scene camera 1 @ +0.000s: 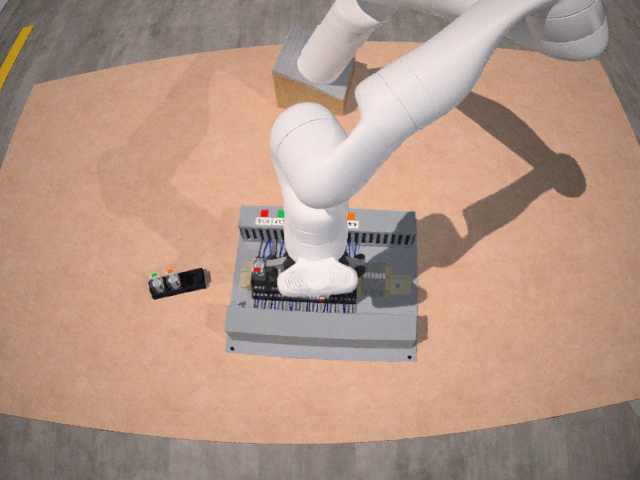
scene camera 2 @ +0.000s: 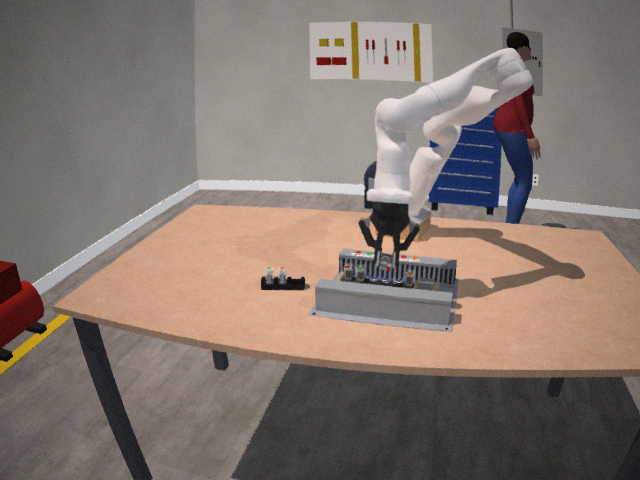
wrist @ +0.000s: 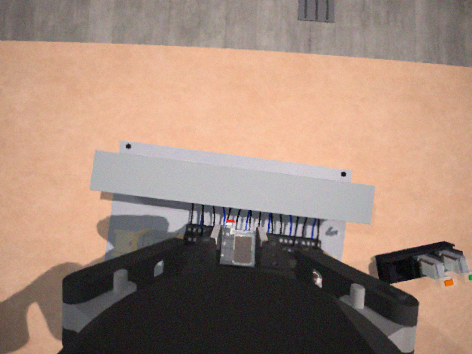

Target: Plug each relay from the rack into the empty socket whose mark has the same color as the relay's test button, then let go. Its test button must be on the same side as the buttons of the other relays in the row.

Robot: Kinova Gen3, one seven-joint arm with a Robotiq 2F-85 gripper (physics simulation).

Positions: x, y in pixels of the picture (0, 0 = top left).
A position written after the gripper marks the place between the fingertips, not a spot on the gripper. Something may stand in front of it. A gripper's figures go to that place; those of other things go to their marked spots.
Labels:
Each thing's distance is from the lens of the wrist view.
gripper point(wrist: 238, 237): 0.17 m
black rack point(wrist: 398, 266): 0.37 m
grey panel point(wrist: 143, 149): 0.29 m
The marked spots on the grey panel and the black rack are 0.39 m apart.

